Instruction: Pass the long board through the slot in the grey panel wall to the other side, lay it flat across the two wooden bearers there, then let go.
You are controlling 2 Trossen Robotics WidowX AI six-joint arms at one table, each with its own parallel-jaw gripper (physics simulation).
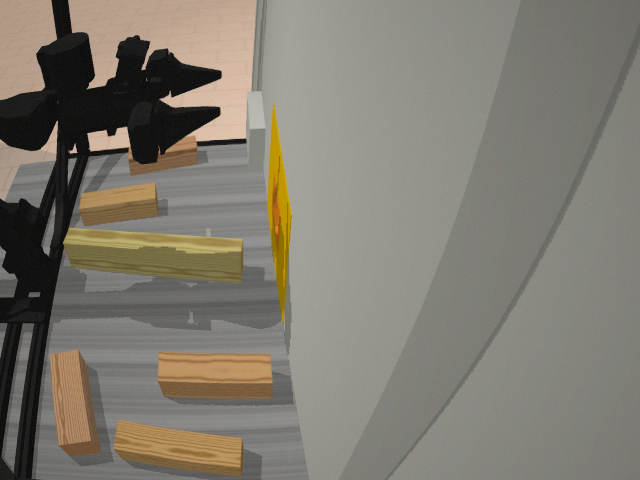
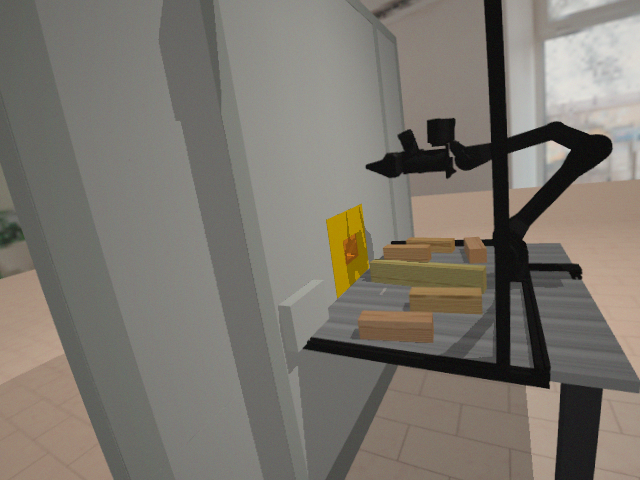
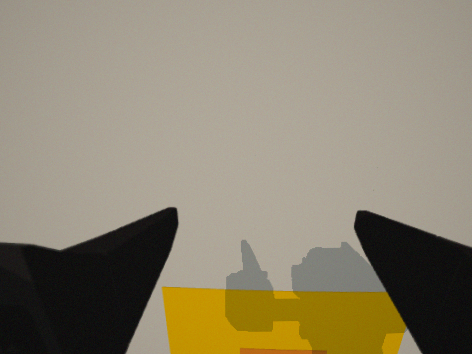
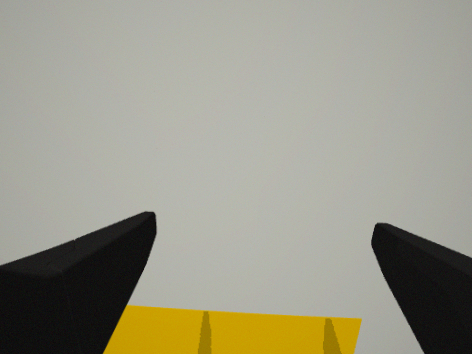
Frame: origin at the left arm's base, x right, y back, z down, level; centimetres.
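Seen in the pictures: left gripper, fingertip midpoint: (image 3: 265, 217); right gripper, fingertip midpoint: (image 1: 221, 91) (image 2: 371, 165) (image 4: 264, 228); right arm's base, origin of the base link: (image 1: 35, 277) (image 2: 514, 277).
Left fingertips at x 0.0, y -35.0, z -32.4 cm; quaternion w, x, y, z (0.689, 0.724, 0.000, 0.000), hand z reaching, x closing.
A point is followed by its place in that frame.
The long yellow-green board (image 1: 155, 254) @[x 1.1, y -67.7, z -3.4 cm] (image 2: 428, 274) @[x 5.3, y -71.1, z -2.1 cm] lies on the grey table, one end facing the grey panel wall (image 1: 387, 155) @[x -34.1, y -48.3, z -48.4 cm] (image 2: 305, 129) @[x 19.9, y -48.3, z -43.4 cm] (image 3: 250, 100) @[x -0.7, y -43.3, z -38.4 cm] (image 4: 250, 125) @[x 0.7, y -48.3, z -35.8 cm], apart from it. A yellow patch (image 1: 281, 279) @[x -5.2, y -48.3, z -3.8 cm] (image 2: 336, 235) @[x 11.6, y -48.3, z -15.2 cm] (image 3: 200, 315) @[x -5.5, y -43.1, z -17.1 cm] (image 4: 265, 332) @[x -1.5, y -48.4, z -18.7 cm] on the wall surrounds a small orange area where the slot appears to be. My right gripper (image 1: 220, 93) @[x 0.1, y -56.5, z -32.5 cm] (image 2: 367, 166) @[x 0.1, y -56.5, z -32.5 cm] (image 4: 264, 228) @[x 0.1, y -56.5, z -32.5 cm] is open and empty, raised above the table and pointing at the wall. My left gripper (image 3: 265, 217) @[x 0.0, y -35.0, z -32.4 cm] is open and empty, facing the wall above the yellow patch. I cannot tell which blocks are the bearers.
Short wooden blocks (image 1: 118, 203) @[x 14.8, y -76.2, z -2.3 cm] (image 2: 445, 300) @[x 19.0, y -77.3, z -1.2 cm] (image 1: 215, 374) @[x -20.3, y -58.9, z -3.1 cm] (image 2: 406, 252) @[x -16.9, y -59.6, z -1.5 cm] lie on both sides of the board, with several more around. A pale grey block (image 1: 256, 134) @[x 27.0, y -49.9, z -6.7 cm] (image 2: 305, 315) @[x 36.8, y -51.2, z -3.7 cm] stands against the wall at the table corner. A black frame post (image 2: 498, 180) @[x 37.4, y -88.5, z -28.8 cm] rises beside the right arm.
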